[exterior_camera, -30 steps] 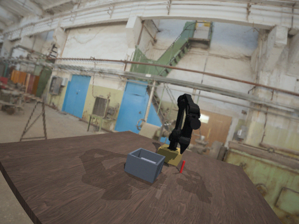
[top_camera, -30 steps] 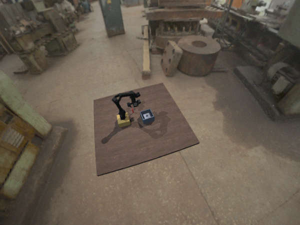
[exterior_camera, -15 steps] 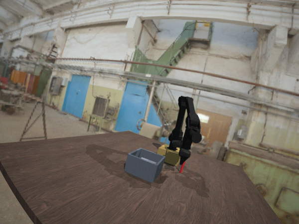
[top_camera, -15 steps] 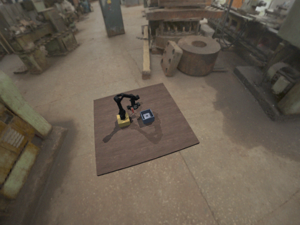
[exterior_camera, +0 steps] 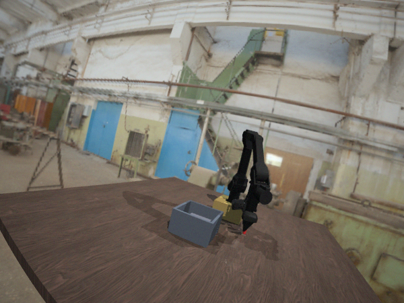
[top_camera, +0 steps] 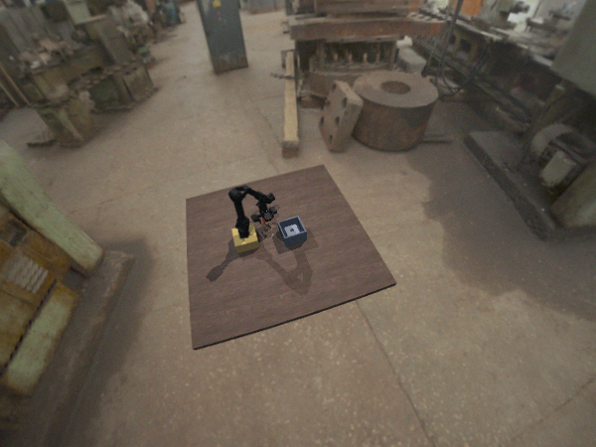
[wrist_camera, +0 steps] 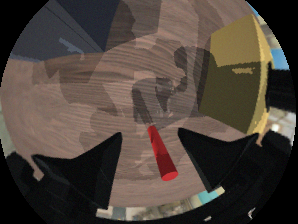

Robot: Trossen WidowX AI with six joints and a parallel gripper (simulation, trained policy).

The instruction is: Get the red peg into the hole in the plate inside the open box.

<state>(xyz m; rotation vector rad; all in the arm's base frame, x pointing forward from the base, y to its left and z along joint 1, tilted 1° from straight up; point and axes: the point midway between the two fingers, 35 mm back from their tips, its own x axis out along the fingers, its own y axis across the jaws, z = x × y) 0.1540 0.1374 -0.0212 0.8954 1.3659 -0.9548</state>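
Right now my gripper tip is 190 mm short of the pale plate, 140 mm to the left of it and 20 mm below it. Round my gripper tip: red peg: 10 mm to the left, 10 mm behind, 10 mm above; grey box: 190 mm ahead, 140 mm to the right.
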